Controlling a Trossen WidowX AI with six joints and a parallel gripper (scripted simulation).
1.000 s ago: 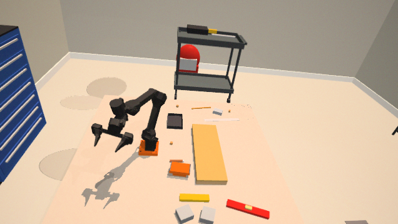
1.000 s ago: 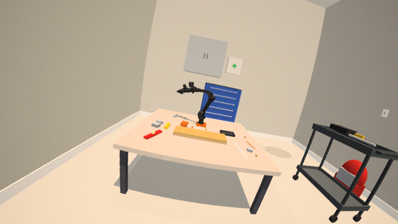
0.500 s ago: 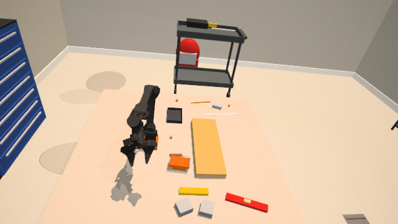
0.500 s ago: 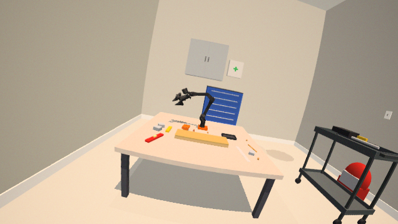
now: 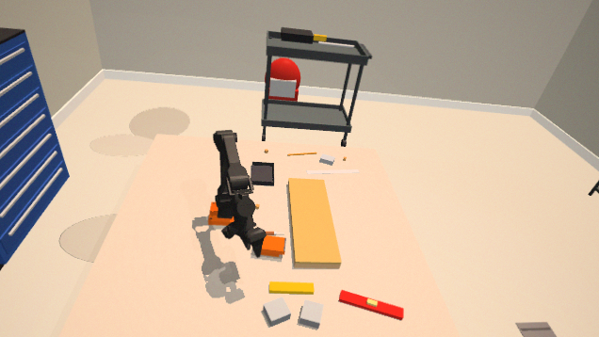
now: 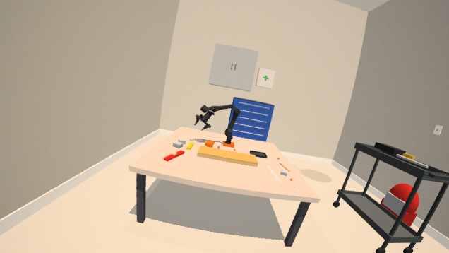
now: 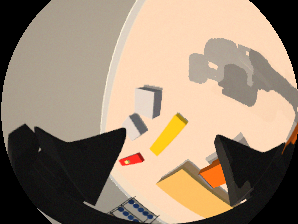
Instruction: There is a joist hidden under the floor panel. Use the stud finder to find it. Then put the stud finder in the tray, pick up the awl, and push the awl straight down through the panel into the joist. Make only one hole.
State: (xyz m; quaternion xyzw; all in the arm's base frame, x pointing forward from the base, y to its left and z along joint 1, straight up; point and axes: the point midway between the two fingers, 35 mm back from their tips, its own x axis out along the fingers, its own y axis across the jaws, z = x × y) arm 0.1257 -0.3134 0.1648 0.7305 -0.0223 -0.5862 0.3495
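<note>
Now: the stud finder 50 mm ahead of my gripper tip, 150 mm to the left of it and 150 mm below it. Also, from my gripper tip: red level (430 mm ahead, 80 mm to the right, 150 mm below); yellow bar (150 mm ahead, 20 mm to the right, 150 mm below); awl (70 mm ahead, 250 mm to the left, 150 mm below).
</note>
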